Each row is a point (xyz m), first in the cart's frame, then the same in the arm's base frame.
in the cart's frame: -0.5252 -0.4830 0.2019
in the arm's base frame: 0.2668 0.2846 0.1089
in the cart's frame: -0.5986 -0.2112 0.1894
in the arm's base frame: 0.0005 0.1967 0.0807
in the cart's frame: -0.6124 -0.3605 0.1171
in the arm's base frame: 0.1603 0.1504 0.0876
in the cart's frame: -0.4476 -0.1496 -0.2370
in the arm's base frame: 0.0747 -0.0279 -0.3098
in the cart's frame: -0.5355 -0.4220 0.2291
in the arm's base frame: 0.1999 0.2913 0.1164
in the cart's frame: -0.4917 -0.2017 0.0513
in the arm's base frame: 0.0424 0.1633 -0.0858
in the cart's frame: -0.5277 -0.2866 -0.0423
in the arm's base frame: 0.1433 0.0794 -0.0933
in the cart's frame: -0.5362 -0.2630 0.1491
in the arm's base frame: 0.0691 0.2136 0.0241
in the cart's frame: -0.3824 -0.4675 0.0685
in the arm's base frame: 0.3066 0.2778 -0.0830
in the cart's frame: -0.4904 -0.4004 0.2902
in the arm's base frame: 0.1694 0.3640 0.1146
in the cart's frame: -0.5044 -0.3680 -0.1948
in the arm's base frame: 0.2644 -0.0096 -0.1818
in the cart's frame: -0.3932 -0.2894 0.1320
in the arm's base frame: 0.1183 0.2980 -0.0850
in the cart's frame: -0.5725 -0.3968 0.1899
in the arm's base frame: 0.1812 0.2349 0.1128
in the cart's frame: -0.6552 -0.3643 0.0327
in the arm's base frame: 0.1803 0.0599 0.0685
